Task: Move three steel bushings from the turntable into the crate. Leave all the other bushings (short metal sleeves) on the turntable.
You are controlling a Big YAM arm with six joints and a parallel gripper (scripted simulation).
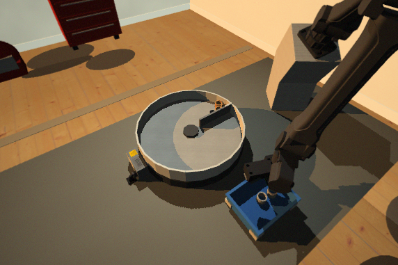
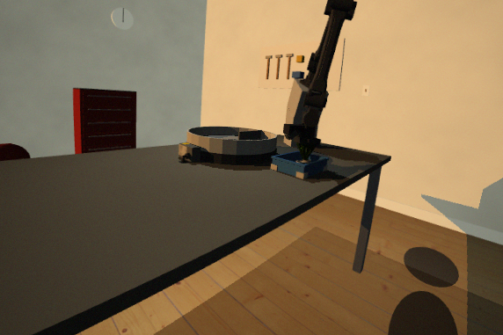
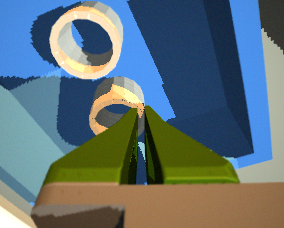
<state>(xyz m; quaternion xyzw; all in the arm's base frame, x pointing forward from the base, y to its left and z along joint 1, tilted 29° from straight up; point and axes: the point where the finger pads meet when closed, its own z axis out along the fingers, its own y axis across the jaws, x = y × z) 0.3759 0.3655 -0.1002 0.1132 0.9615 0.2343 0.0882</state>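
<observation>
Now: hand 5 cm short of the blue crate, 2 cm to the right of it and 1 cm above it. The rest, counted from my hand: round turntable: 17 cm ahead, 31 cm to the right, 2 cm above.
</observation>
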